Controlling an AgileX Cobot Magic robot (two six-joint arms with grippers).
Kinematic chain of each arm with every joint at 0, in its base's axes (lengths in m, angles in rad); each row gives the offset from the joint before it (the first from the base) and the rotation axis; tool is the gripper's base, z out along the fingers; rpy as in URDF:
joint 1: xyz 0 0 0.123 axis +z
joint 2: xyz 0 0 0 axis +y
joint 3: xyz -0.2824 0 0.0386 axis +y
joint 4: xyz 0.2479 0 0.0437 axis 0.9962 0 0.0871
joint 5: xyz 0 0 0 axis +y
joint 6: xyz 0.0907 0 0.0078 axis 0.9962 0 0.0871
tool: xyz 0 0 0 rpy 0 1.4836 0
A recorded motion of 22 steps. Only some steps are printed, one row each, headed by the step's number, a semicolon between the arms.
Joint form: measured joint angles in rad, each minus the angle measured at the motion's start. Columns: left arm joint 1, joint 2, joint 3, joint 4, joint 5, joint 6; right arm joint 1, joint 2, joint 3, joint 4, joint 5, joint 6.
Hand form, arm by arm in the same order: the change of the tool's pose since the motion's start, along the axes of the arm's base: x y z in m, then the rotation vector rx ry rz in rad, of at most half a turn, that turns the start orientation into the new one. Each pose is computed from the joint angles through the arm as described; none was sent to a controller.
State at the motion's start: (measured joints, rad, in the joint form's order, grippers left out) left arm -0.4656 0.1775 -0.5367 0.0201 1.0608 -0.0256; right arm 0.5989 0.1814 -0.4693 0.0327 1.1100 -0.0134
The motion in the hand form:
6: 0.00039 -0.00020 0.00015 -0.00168 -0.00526 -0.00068; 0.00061 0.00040 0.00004 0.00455 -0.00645 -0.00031
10: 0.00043 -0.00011 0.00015 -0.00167 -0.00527 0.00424; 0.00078 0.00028 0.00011 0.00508 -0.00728 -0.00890
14: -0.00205 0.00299 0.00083 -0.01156 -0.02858 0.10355; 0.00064 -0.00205 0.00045 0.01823 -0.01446 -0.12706
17: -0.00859 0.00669 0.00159 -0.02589 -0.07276 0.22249; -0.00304 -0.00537 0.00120 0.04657 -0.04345 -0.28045
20: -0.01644 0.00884 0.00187 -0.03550 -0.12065 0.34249; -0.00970 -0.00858 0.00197 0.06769 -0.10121 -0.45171
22: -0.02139 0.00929 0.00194 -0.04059 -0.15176 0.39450; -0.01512 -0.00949 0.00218 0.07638 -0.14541 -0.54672
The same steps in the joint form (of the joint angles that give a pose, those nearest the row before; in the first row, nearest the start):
6: 0.0000 0.0000 0.0012 0.0000 -0.0067 0.0009; 0.0000 0.0000 0.0022 0.0000 -0.0101 0.0000
10: 0.0049 0.0000 0.0012 0.0000 -0.0067 0.0010; -0.0086 0.0000 0.0022 0.0000 -0.0110 0.0000
14: 0.1042 -0.0216 0.0012 0.0001 -0.0104 0.0009; -0.1300 -0.0121 0.0022 0.0088 -0.0118 -0.0001
17: 0.2233 -0.0658 0.0012 0.0000 -0.0125 0.0009; -0.2895 -0.0497 0.0022 0.0243 -0.0118 0.0001
20: 0.3437 -0.1139 0.0012 -0.0001 -0.0125 0.0010; -0.4637 -0.1070 0.0022 0.0290 -0.0129 0.0000
22: 0.3960 -0.1437 0.0012 0.0000 -0.0136 0.0009; -0.5600 -0.1491 0.0022 0.0292 -0.0132 0.0001

